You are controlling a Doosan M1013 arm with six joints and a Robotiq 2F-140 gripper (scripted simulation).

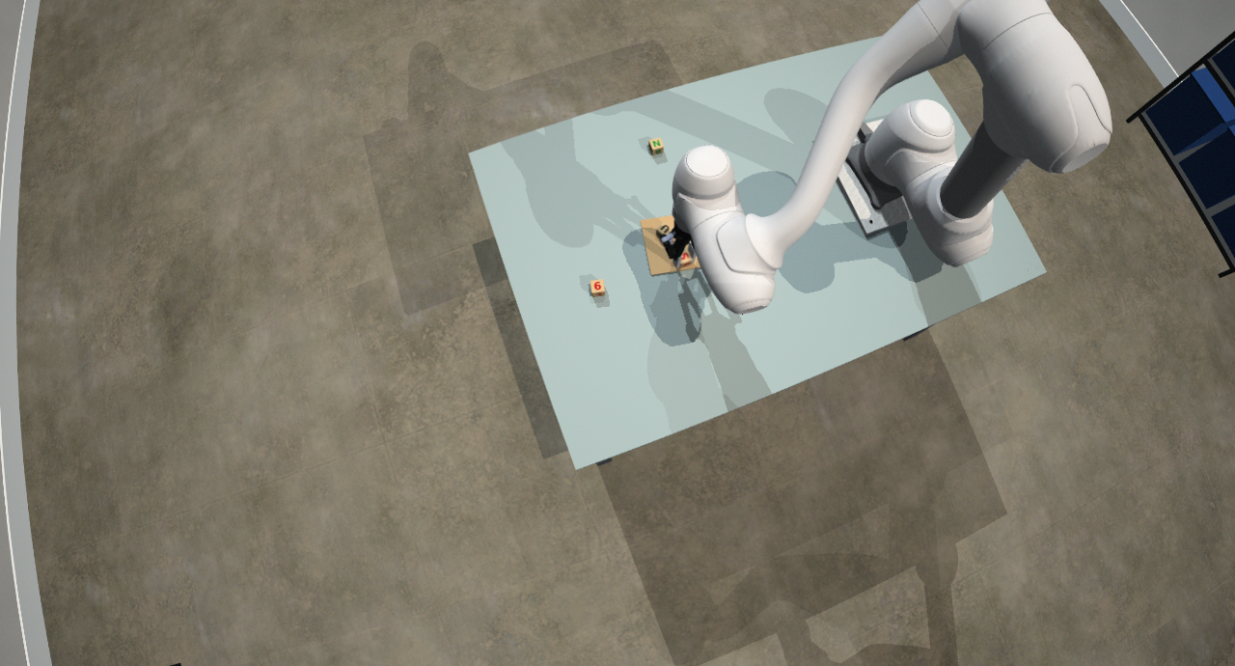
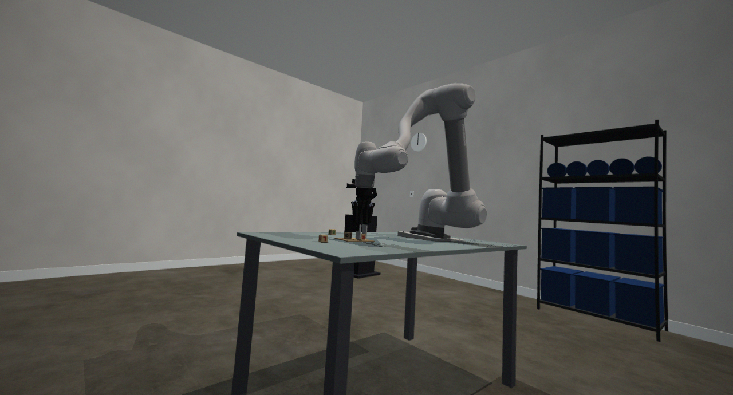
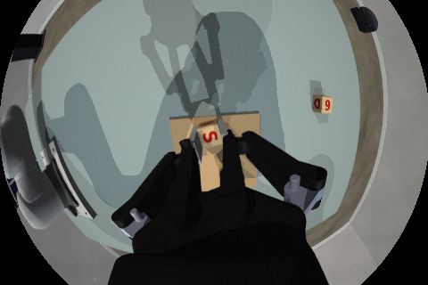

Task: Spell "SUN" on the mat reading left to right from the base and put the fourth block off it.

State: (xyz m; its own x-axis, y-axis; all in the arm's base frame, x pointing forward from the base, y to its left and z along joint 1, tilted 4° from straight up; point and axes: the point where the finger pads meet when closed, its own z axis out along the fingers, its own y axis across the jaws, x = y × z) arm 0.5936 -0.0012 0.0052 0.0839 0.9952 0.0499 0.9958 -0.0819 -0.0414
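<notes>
Now: the S block 2 cm below my hand. Also, from my hand: N block (30 cm to the right, 8 cm behind, 3 cm below); then mat (5 cm to the right, 4 cm below, 1 cm behind); then 6 block (21 cm ahead, 3 cm below, 2 cm to the right).
</notes>
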